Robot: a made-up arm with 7 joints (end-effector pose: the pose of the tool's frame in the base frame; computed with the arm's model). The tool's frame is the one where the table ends.
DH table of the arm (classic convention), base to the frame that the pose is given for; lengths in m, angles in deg. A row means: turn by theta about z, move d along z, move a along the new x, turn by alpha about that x. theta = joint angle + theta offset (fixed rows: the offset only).
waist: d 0.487, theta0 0, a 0, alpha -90
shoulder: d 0, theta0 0, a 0, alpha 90
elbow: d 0.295, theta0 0, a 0.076, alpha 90
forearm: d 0, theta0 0, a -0.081, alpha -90
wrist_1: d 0.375, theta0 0, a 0, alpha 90
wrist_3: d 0, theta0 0, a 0.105, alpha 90
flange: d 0, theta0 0, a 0, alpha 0
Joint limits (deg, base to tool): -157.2..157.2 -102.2..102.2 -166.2..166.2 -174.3..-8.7 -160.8..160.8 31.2..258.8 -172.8..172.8
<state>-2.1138 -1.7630 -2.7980 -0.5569 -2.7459 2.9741 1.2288</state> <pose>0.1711 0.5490 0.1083 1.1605 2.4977 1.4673</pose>
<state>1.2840 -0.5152 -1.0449 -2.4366 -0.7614 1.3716 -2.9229</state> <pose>0.4230 0.0760 0.5659 0.4988 -2.4409 0.6666</pose>
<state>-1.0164 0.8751 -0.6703 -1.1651 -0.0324 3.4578 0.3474</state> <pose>0.1595 -0.6296 0.6755 1.3673 -1.0529 1.1188</pose>
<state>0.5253 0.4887 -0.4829 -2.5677 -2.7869 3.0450 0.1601</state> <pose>0.2277 0.0238 0.3332 0.5652 2.7853 -0.2496</pose>
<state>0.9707 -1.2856 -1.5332 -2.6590 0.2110 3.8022 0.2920</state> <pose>0.2483 -0.2818 0.5102 -1.0806 1.6015 -1.1180</pose>
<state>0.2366 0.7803 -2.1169 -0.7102 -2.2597 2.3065 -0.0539</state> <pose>0.4370 -0.2259 1.0504 -0.3229 -0.0389 -1.1791</pose>
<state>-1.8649 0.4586 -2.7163 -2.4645 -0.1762 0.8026 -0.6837</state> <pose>-0.0388 0.3518 0.5915 0.9320 1.7898 -1.0858</pose>
